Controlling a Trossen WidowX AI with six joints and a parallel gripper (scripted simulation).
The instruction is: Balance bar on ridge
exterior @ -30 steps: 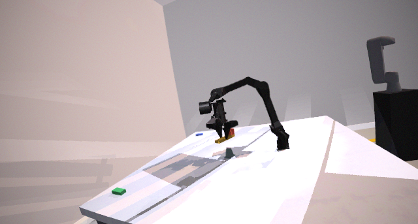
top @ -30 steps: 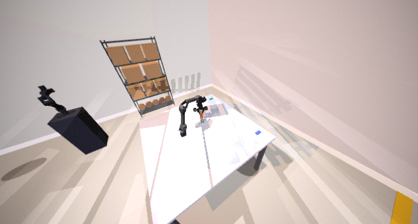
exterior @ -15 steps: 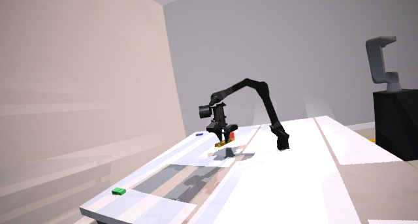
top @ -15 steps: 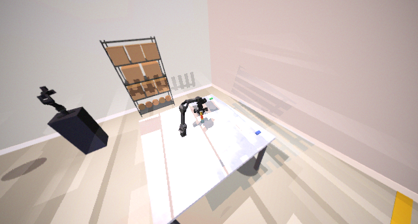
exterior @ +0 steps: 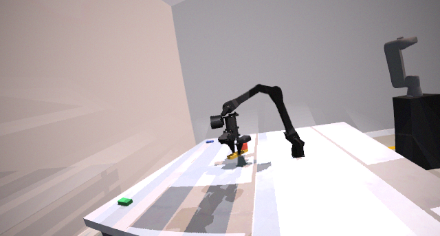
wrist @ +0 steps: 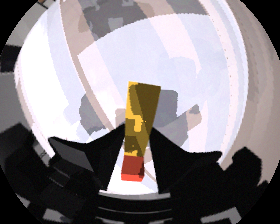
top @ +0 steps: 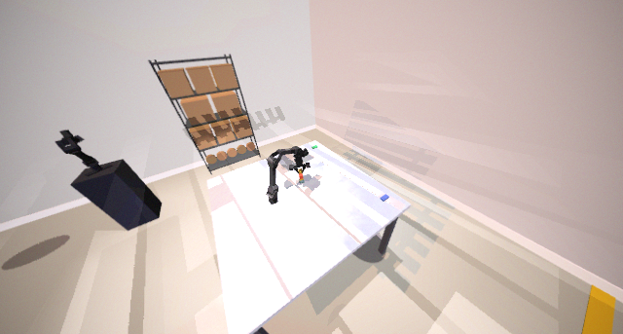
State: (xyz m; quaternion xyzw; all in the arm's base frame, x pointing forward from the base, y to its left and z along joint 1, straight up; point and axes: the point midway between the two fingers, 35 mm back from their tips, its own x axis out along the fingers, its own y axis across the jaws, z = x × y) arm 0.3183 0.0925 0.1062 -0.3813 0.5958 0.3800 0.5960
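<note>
My gripper tip is 4 cm to the left of the bar, 2 cm past it and 1 cm below it. The rest, counted from my gripper tip: blue block 59 cm to the right, 42 cm ahead, 6 cm below; then green block 42 cm ahead, 41 cm to the left, 6 cm below.
</note>
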